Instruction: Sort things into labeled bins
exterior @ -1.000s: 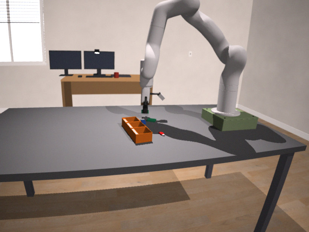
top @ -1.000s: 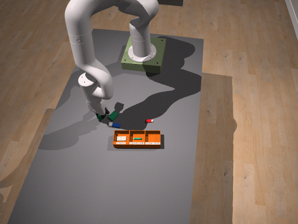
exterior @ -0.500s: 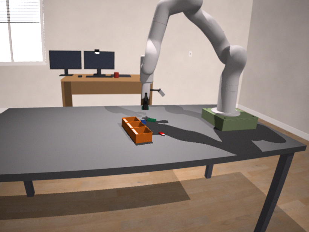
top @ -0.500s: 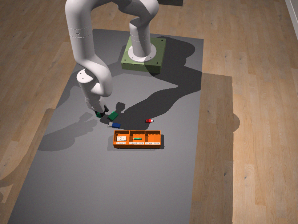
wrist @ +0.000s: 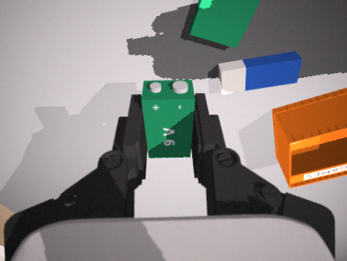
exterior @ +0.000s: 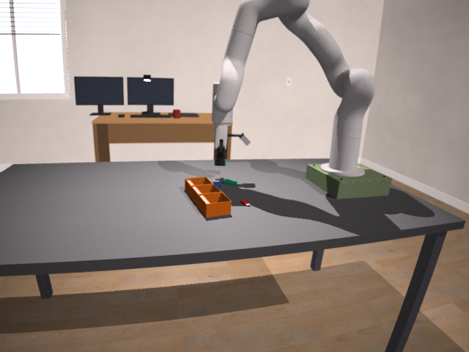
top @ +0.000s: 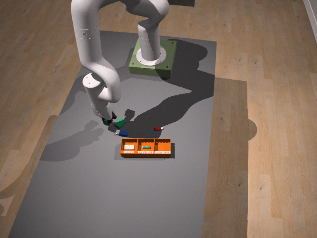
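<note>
The orange three-part bin lies 13 cm ahead of my hand, 21 cm to the left of it and 7 cm below it. Round my hand: green block (3 cm behind, 5 cm to the left, 8 cm below); eraser (3 cm ahead, 6 cm to the left, 8 cm below); green 9 V battery (1 cm behind, 1 cm below).
</note>
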